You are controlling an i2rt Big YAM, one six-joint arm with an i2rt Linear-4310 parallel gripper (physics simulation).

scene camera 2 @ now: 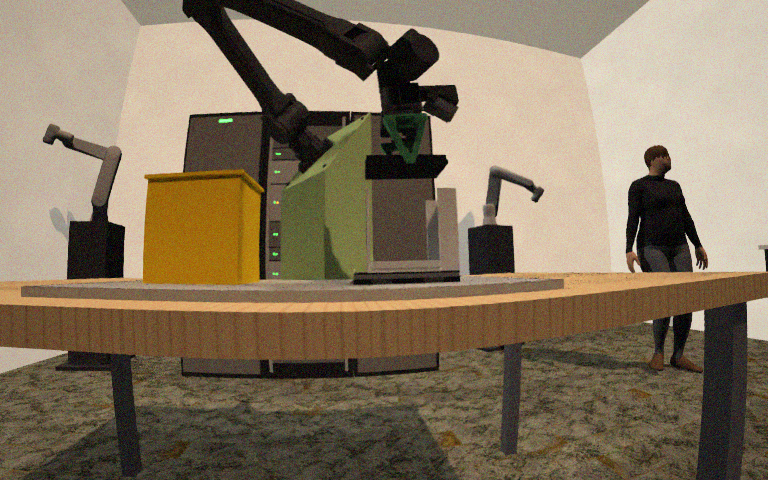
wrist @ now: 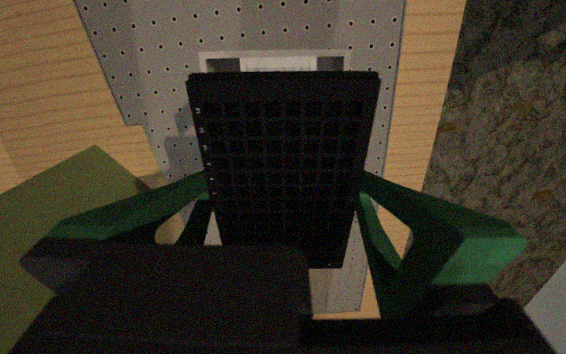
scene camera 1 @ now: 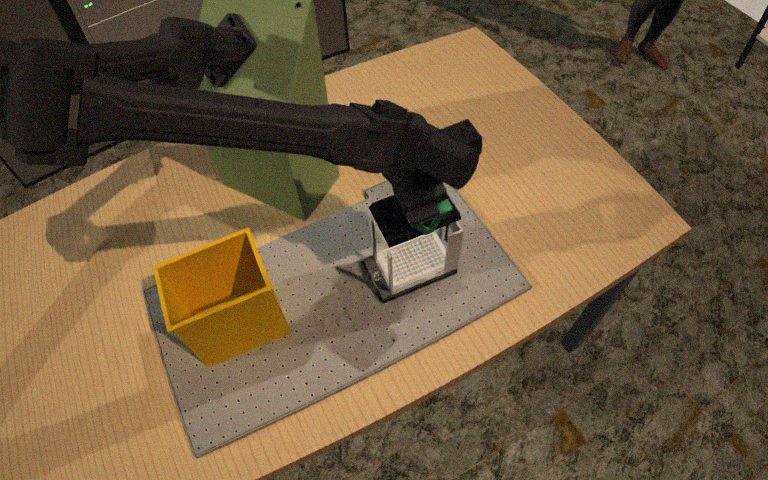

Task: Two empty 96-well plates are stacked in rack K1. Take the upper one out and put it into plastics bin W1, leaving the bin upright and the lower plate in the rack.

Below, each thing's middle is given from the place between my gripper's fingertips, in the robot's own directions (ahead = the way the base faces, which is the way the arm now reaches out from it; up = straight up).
Labels:
I see my gripper 1 cm to the left of the black 96-well plate (scene camera 1: pixel 388 214) and 1 cm below it. Also, from my hand: white 96-well plate (scene camera 1: pixel 421 257) (15 cm below, 1 cm behind); yellow bin W1 (scene camera 2: pixel 203 227) (34 cm to the right, 12 cm behind, 9 cm below).

